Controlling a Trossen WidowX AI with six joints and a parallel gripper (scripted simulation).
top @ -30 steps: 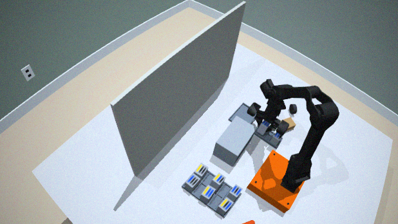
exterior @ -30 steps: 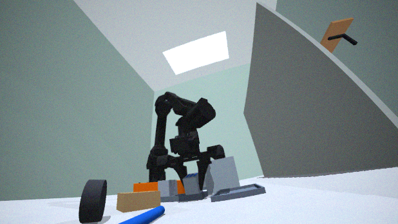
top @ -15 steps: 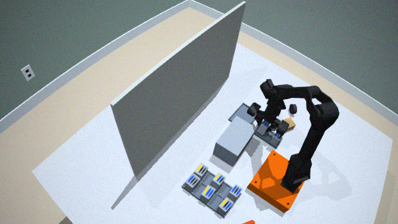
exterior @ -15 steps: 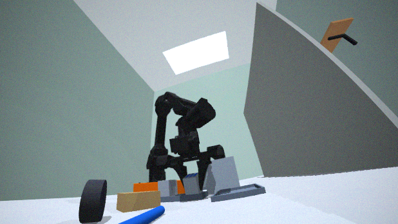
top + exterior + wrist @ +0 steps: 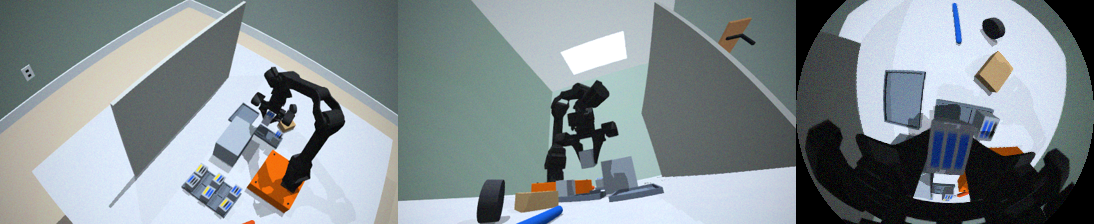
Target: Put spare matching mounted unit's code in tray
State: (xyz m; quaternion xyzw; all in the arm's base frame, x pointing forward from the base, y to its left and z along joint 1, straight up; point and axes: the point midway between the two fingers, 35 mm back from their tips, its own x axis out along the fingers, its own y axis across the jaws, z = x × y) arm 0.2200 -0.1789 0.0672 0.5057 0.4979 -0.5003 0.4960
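Right now my gripper tip is 110 mm short of the grey tray, 20 mm to the left of it and 80 mm above it. Also, from my gripper tip: black disc: 70 mm behind, 210 mm to the right, 60 mm below; then grey block: 60 mm ahead, 160 mm to the left, 30 mm below; then tan block: 80 mm behind, 100 mm to the right, 70 mm below.
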